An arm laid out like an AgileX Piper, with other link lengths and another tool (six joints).
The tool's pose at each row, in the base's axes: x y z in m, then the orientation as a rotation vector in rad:
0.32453 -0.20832 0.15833 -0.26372 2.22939 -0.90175
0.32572 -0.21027 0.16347 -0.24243 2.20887 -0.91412
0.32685 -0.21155 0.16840 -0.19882 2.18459 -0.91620
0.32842 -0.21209 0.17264 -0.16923 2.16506 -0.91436
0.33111 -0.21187 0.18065 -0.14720 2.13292 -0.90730
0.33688 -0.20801 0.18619 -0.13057 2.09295 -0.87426
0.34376 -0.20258 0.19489 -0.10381 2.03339 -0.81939
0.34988 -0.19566 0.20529 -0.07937 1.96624 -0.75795
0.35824 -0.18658 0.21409 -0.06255 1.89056 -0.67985
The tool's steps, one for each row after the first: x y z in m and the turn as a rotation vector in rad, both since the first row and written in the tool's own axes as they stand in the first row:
-0.00281 -0.00481 -0.00077 0.02097 -0.00990 0.01368
-0.00575 -0.00899 -0.00182 0.04314 -0.02158 0.04747
-0.00895 -0.01213 -0.00262 0.05728 -0.03293 0.07223
-0.01531 -0.01718 -0.00496 0.07052 -0.05865 0.09607
-0.02413 -0.01766 -0.00589 0.06823 -0.10112 0.12782
-0.03613 -0.01903 -0.00849 0.06125 -0.16538 0.17920
-0.04911 -0.02051 -0.01327 0.05125 -0.23850 0.23350
-0.06378 -0.01916 -0.01684 0.02956 -0.32580 0.29102

